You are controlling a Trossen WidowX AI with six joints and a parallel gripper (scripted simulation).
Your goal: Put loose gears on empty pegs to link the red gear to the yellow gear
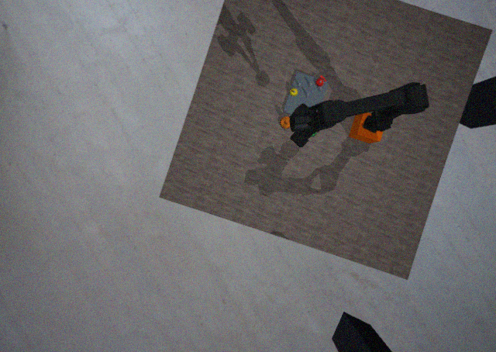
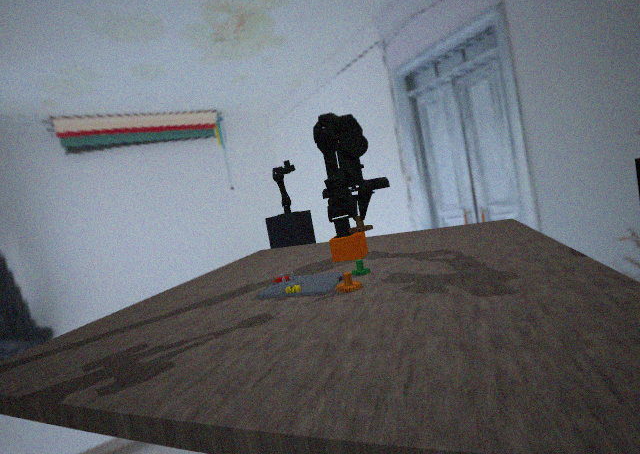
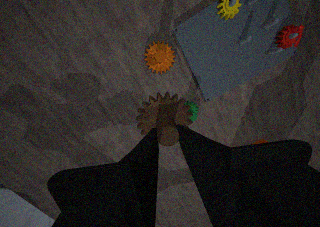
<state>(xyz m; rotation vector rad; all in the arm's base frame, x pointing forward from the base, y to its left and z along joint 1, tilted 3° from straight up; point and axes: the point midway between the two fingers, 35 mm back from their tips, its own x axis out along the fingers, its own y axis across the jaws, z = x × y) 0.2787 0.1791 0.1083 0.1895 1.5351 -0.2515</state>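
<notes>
Right now the red gear is 1 cm ahead of my gripper tip, 28 cm to the right of it and 15 cm below it. From my gripper tip the other things lie so: green gear (6 cm behind, 5 cm to the right, 15 cm below); then brown gear (1 cm below); then orange gear (7 cm ahead, 3 cm to the right, 15 cm below).
</notes>
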